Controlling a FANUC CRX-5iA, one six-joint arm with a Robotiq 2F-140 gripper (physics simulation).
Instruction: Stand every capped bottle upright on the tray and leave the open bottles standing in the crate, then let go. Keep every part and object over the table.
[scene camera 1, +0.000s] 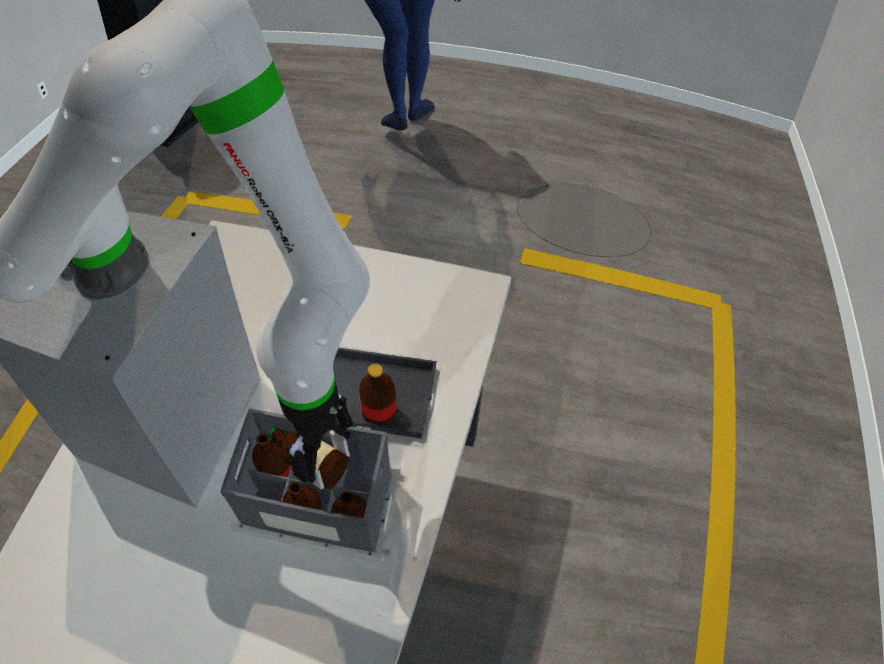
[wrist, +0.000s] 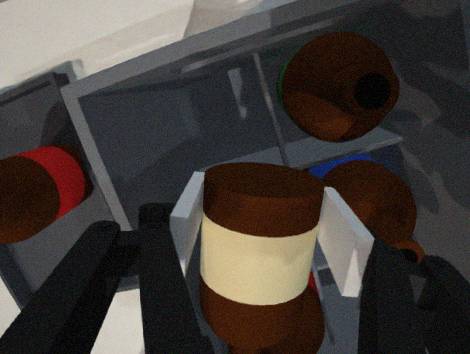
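Pixels of known places: gripper, fingertip midpoint: (scene camera 1: 329, 468) (wrist: 261, 201); arm's base at its link origin: (scene camera 1: 111, 269).
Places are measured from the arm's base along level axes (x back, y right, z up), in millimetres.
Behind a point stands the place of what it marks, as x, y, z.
My gripper (scene camera 1: 330, 461) {-438, 26, -333} (wrist: 261, 201) {-438, 26, -333} is shut on a brown bottle with a cream label (scene camera 1: 333, 470) {-454, 36, -311} (wrist: 257, 260) {-420, 23, -293}. The bottle is tilted steeply, with its flat base towards the wrist view's middle; its neck end is hidden. A brown bottle (scene camera 1: 377, 395) {-444, -170, -348} (wrist: 22, 200) {-437, -164, -351} with a yellow cap and red label stands upright on the dark tray (scene camera 1: 412, 378) {-458, -307, -455} (wrist: 75, 255). In the grey crate (scene camera 1: 246, 504) {-338, 170, -316} (wrist: 99, 161) {-480, -52, -286} are open bottles: one at left (scene camera 1: 268, 456) {-317, 54, -335}, one at front middle (scene camera 1: 303, 496) {-425, 105, -321} (wrist: 377, 200) {-434, 102, -337}, one at front right (scene camera 1: 350, 504) {-515, 89, -302} (wrist: 340, 85) {-508, 68, -309}. A green cap (scene camera 1: 273, 431) {-308, 10, -315} shows at back left.
The tray is close behind the crate. The crate's back-right compartment (scene camera 1: 365, 453) {-474, -48, -368} (wrist: 150, 115) {-494, -53, -370} holds no bottle. The white table (scene camera 1: 457, 300) {-462, -573, -461} ends to the right of crate and tray. A grey slanted panel (scene camera 1: 192, 385) {-157, 37, -218} stands left of the crate. A person (scene camera 1: 407, 64) stands beyond the table.
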